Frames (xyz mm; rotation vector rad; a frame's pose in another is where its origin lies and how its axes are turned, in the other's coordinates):
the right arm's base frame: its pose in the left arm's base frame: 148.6 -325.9 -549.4 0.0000 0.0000 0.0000
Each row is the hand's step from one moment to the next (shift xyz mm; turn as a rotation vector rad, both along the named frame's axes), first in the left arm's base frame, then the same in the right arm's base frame.
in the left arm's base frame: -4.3 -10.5 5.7 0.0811 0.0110 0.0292
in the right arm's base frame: -4.3 -10.5 5.7 0.0811 0.0110 0.0292
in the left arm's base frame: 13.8 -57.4 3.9 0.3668 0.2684 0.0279
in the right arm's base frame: 13.8 -57.4 3.9 0.3668 0.2684 0.0279
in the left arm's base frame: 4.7 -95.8 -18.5 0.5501 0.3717 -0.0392
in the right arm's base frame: 4.7 -95.8 -18.5 0.5501 0.3717 -0.0392
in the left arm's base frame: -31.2 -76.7 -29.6 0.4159 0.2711 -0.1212
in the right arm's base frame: -31.2 -76.7 -29.6 0.4159 0.2711 -0.1212
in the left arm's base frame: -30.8 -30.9 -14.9 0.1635 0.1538 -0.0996
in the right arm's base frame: -30.8 -30.9 -14.9 0.1635 0.1538 -0.0996
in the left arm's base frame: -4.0 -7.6 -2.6 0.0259 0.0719 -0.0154
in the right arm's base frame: -4.0 -7.6 -2.6 0.0259 0.0719 -0.0154
